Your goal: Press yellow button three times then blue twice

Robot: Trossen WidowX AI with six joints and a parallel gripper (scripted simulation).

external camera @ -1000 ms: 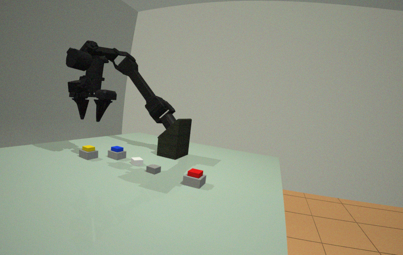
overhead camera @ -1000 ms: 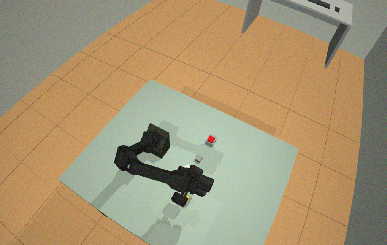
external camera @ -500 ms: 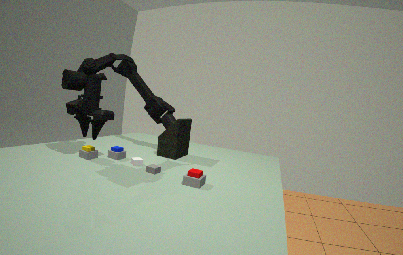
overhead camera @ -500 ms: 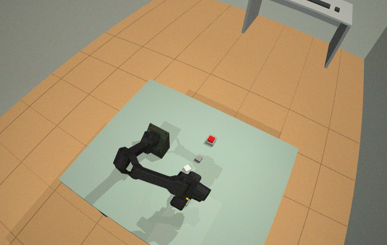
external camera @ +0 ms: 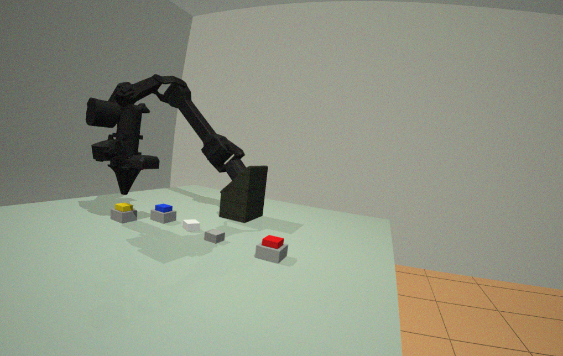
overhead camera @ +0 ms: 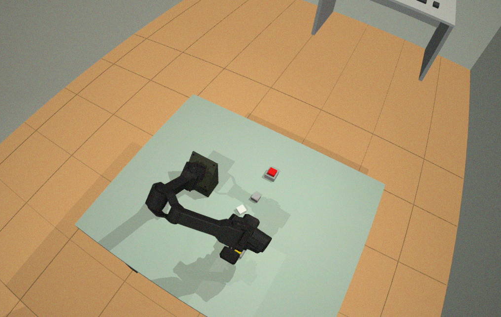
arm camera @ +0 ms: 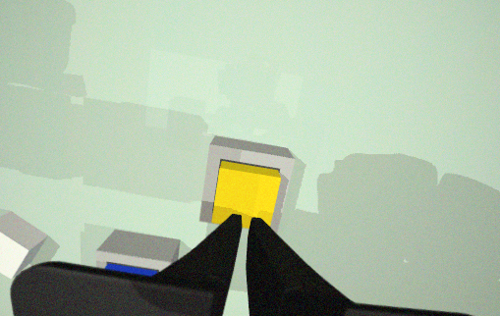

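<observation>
The yellow button lies 3 cm below my gripper tip. Round my gripper tip: grey block: 24 cm to the left, 5 cm below, 4 cm behind; then blue button: 8 cm behind, 7 cm to the left, 3 cm below; then white block: 16 cm to the left, 7 cm behind, 5 cm below.
</observation>
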